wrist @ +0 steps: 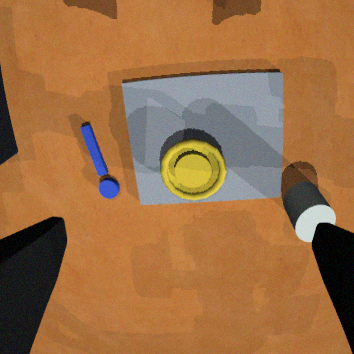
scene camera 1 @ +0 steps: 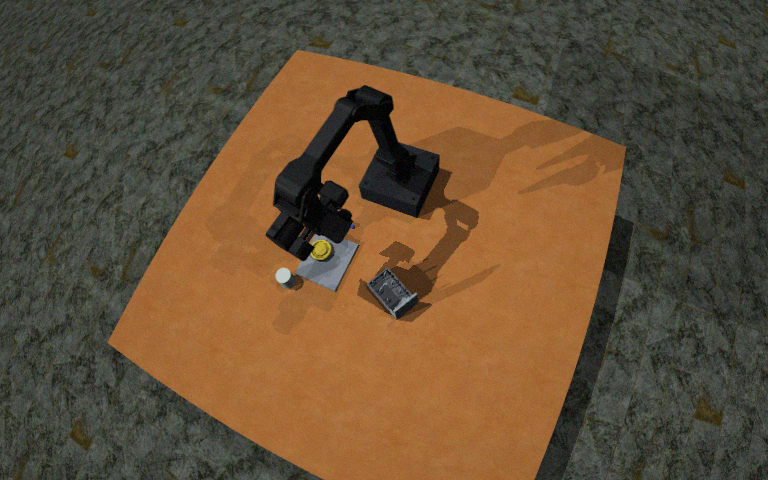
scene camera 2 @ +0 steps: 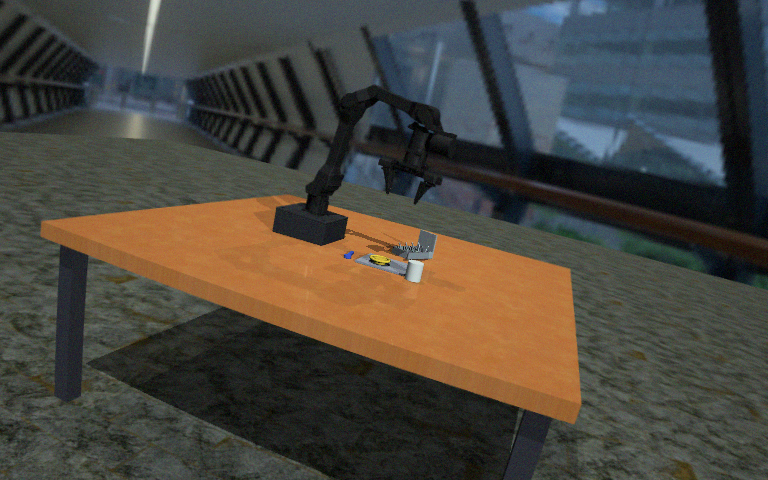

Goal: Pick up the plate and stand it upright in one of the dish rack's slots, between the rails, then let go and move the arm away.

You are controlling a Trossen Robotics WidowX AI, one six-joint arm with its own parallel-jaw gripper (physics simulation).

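Observation:
The yellow round plate [scene camera 1: 321, 249] [scene camera 2: 380, 259] [wrist: 193, 170] lies flat, face up, on a grey square slab [scene camera 1: 334, 276] [wrist: 250, 90]. The small grey dish rack [scene camera 1: 405, 306] [scene camera 2: 428, 244] stands apart from the slab, with a row of thin rails and a taller panel at one end; it does not show in the wrist view. My gripper [scene camera 2: 402, 197] [wrist: 194, 235] is open and empty, pointing down high above the table. In the wrist view the plate shows beyond the fingertips, between their lines. In scene camera 1 the arm hides the fingertips.
A white cylinder [scene camera 1: 284, 277] [scene camera 2: 414, 271] [wrist: 310, 225] stands close to one slab corner, partly behind the right finger in the wrist view. A blue spoon-like object [scene camera 1: 352, 226] [scene camera 2: 348, 254] [wrist: 94, 150] lies on the slab's other side, towards the robot base [scene camera 1: 396, 189] [scene camera 2: 310, 224].

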